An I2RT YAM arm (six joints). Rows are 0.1 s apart.
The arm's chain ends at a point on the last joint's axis. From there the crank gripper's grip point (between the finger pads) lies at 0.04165 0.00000 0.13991 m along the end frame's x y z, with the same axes.
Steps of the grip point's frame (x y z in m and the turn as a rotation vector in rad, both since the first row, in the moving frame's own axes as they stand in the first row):
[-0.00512, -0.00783, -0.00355, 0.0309, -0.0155, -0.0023]
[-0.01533, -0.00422, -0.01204, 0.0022, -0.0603, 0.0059]
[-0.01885, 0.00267, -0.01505, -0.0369, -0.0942, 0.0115]
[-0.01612, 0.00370, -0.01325, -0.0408, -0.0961, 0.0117]
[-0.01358, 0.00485, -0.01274, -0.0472, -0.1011, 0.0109]
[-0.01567, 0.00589, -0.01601, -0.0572, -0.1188, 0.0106]
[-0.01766, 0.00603, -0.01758, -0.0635, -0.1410, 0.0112]
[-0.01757, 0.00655, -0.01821, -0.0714, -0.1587, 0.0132]
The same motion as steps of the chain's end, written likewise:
[-0.00294, -0.00340, -0.00411, 0.0309, -0.0155, -0.0023]
[-0.00682, -0.00413, -0.01430, 0.0022, -0.0603, 0.0059]
[-0.00548, -0.00296, -0.01824, -0.0369, -0.0942, 0.0115]
[-0.00247, -0.00249, -0.01647, -0.0408, -0.0961, 0.0117]
[0.00079, -0.00222, -0.01606, -0.0472, -0.1011, 0.0109]
[0.00124, -0.00258, -0.01972, -0.0572, -0.1188, 0.0106]
[0.00245, -0.00336, -0.02174, -0.0635, -0.1410, 0.0112]
[0.00511, -0.00403, -0.02265, -0.0714, -0.1587, 0.0132]

